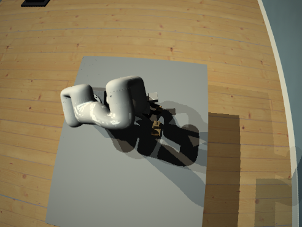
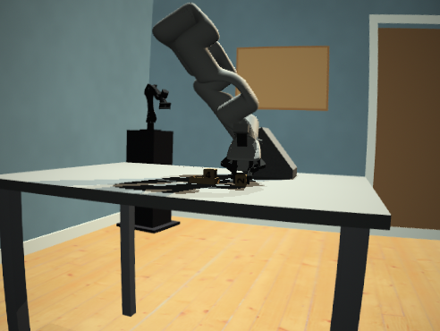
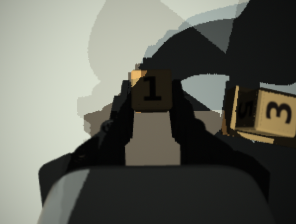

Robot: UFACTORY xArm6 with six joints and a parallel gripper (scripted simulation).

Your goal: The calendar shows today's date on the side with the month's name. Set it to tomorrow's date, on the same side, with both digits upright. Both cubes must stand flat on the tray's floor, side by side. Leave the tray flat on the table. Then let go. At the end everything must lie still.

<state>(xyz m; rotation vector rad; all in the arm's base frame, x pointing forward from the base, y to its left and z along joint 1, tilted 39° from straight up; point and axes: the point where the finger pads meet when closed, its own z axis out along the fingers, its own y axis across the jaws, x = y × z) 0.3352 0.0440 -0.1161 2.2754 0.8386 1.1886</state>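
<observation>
Right now the wooden calendar tray is 11 cm to the right of my hand, 2 cm below it and 2 cm ahead of it. From my hand the other things lie so: wooden number cube 2 cm ahead, 1 cm below.
</observation>
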